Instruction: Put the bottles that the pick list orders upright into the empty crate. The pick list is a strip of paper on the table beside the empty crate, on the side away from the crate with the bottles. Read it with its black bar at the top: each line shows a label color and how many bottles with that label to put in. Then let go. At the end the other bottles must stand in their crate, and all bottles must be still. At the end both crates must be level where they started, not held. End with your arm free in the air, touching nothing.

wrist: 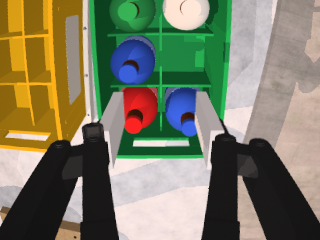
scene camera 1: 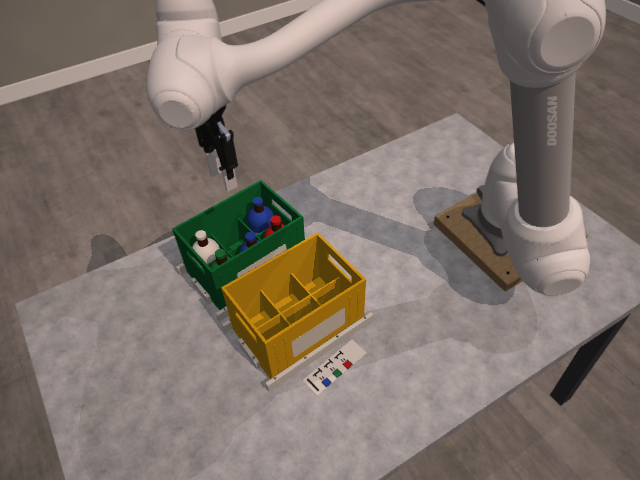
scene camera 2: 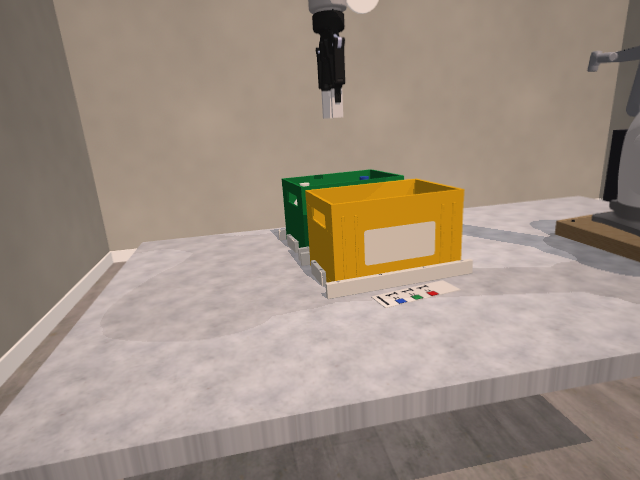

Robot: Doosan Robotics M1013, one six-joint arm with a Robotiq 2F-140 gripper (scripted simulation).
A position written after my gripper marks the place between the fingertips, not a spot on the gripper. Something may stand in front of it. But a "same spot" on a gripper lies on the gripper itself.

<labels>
My gripper shows in the wrist view, in scene camera 1 and in scene camera 2 [332,117]. A green crate shows in the wrist view [201,59], in scene camera 1 [222,222] and in scene camera 2 [296,222]. A yellow crate shows in the wrist view [62,52], in scene camera 1 and in scene camera 2. The same spot on my gripper: [wrist: 43,200] is [scene camera 1: 222,152]. One and the same spot on the yellow crate: [scene camera 2: 359,230] is [scene camera 1: 288,343].
</labels>
